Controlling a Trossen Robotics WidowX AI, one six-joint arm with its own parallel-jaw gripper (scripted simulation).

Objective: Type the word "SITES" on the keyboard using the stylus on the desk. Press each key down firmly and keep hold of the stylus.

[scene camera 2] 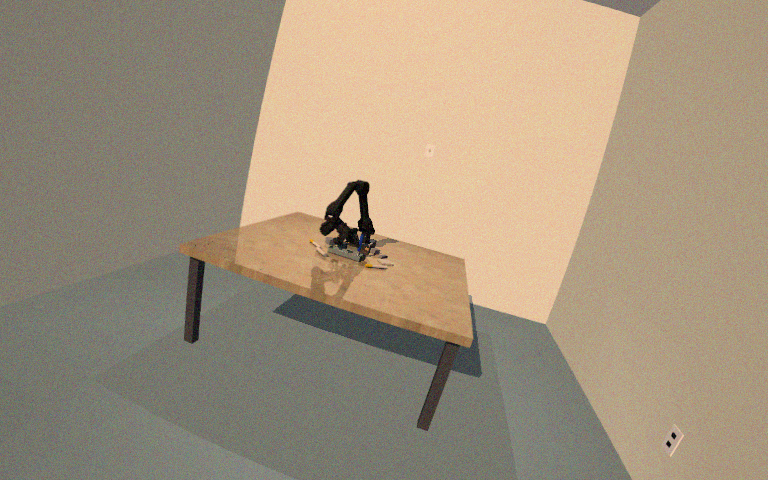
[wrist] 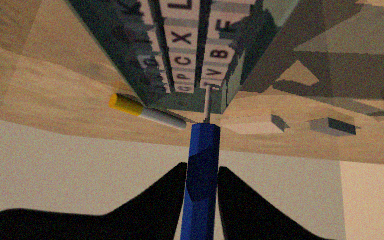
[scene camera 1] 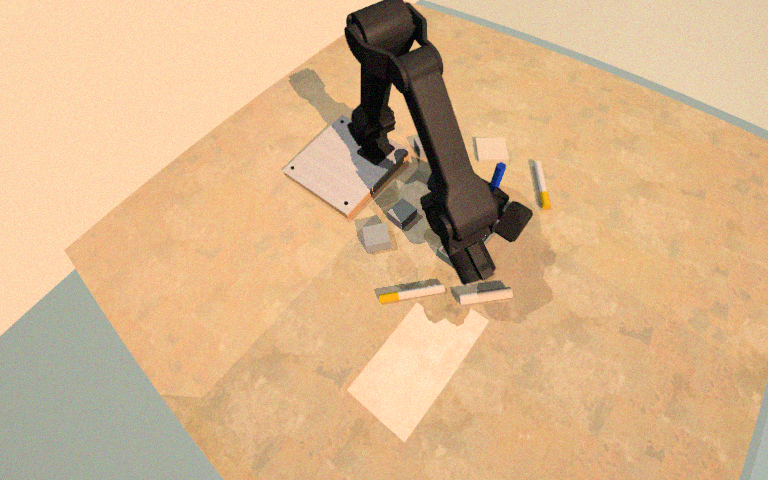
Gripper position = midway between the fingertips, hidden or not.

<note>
In view: my gripper [scene camera 1: 493,187] and a pad [scene camera 1: 493,149].
The pad is seen too in the wrist view [wrist: 261,124]. My gripper is seen too in the wrist view [wrist: 202,171].
</note>
